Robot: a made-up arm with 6 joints.
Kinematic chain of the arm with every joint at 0, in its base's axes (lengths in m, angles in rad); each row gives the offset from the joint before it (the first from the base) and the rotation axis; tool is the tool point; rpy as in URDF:
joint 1: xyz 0 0 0.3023 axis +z
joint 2: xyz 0 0 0 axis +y
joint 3: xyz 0.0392 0 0.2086 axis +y
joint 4: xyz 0.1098 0 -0.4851 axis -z
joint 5: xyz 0 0 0 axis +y
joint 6: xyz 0.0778 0 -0.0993 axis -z
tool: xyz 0 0 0 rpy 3.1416 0 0
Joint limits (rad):
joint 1: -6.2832..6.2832
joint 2: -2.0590..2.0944
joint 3: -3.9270..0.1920
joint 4: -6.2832..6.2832
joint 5: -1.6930..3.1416
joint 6: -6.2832..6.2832
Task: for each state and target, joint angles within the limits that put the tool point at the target. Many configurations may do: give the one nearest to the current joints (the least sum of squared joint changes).
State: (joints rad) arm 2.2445 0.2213 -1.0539 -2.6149 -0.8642 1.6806
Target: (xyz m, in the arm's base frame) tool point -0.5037 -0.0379 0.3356
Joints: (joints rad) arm 3.0542 0.0263 -1.2023 -2.4367 -0.8999 1.6806
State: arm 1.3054 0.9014 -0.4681 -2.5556 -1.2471 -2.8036
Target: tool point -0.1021 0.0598 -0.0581
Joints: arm 1.5835 0.9622 -0.5943 -2.1915 -1.0647 -2.8036
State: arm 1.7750 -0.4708 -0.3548 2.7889 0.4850 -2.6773
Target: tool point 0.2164 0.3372 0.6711
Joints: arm 1.0333 -1.0743 -0.7600 2.7283 0.4004 -2.6773
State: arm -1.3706 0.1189 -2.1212 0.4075 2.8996 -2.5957
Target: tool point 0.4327 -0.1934 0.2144
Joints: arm -0.5183 0.5465 -1.4308 0.4719 2.8649 -2.5957
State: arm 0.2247 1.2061 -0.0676 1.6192 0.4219 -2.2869
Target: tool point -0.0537 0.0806 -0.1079
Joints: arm -0.1757 0.6122 -0.0582 1.5393 1.2529 -2.2869
